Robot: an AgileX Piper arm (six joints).
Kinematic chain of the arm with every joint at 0, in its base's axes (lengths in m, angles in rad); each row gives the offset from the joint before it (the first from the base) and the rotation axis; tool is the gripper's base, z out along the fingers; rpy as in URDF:
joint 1: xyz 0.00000 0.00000 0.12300 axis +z
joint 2: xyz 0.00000 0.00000 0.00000 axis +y
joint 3: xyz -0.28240 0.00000 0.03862 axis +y
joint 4: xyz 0.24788 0.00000 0.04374 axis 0.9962 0 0.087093
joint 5: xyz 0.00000 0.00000 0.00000 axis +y
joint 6: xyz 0.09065 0.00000 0.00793 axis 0.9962 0 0.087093
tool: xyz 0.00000 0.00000 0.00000 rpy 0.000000 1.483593 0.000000
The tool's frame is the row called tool.
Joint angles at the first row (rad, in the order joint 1, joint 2, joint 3, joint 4, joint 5, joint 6):
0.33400 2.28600 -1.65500 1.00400 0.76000 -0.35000
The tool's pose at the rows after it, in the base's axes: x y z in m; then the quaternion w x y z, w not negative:
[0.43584 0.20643 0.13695 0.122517 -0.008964 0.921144 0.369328]
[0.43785 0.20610 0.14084 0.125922 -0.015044 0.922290 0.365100]
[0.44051 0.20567 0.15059 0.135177 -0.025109 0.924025 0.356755]
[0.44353 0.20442 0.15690 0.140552 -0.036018 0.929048 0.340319]
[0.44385 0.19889 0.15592 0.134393 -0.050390 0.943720 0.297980]
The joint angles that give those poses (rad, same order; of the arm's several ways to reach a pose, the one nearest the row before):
0.33400 2.28503 -1.65503 0.99200 0.75400 -0.34700
0.33299 2.28401 -1.67199 0.96701 0.76099 -0.33402
0.33299 2.27399 -1.69797 0.92102 0.76899 -0.30803
0.33300 2.27200 -1.72899 0.85201 0.78100 -0.26901
0.33300 2.27199 -1.74699 0.71500 0.80200 -0.19699

